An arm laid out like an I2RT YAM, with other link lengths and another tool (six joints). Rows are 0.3 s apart.
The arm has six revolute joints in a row. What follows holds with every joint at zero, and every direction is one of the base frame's.
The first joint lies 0.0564 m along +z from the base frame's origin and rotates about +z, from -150 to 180 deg.
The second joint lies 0.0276 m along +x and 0.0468 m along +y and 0.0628 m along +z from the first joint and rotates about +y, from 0 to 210 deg.
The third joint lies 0.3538 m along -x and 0.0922 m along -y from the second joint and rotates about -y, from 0 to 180 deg.
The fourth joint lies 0.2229 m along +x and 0.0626 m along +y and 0.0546 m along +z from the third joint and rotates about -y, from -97 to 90 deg.
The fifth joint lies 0.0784 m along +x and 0.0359 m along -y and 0.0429 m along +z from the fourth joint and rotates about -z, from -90 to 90 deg.
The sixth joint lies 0.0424 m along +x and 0.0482 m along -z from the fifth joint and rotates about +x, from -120 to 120 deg.
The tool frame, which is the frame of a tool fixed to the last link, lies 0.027 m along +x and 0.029 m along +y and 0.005 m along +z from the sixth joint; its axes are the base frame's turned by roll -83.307, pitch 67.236 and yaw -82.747 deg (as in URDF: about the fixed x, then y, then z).
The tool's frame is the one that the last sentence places.
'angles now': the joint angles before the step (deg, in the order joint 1, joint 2, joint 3, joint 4, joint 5, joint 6). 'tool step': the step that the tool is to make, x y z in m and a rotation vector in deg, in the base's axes. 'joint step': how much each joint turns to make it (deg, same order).
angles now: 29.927 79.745 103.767 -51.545 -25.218 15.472
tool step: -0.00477 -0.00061 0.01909 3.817 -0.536 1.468
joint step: 0.002 0.349 3.460 0.307 -2.644 2.346
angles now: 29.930 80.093 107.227 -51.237 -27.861 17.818
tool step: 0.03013 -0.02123 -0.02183 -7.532 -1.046 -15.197
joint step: -4.509 0.041 -2.955 -0.290 12.737 -1.920
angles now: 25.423 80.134 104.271 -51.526 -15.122 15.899
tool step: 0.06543 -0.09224 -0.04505 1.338 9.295 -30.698
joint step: -18.904 1.756 -7.948 3.007 8.241 9.478
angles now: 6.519 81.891 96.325 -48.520 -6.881 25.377
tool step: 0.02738 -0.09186 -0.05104 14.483 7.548 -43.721
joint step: -10.585 1.872 -8.764 2.146 17.506 31.836
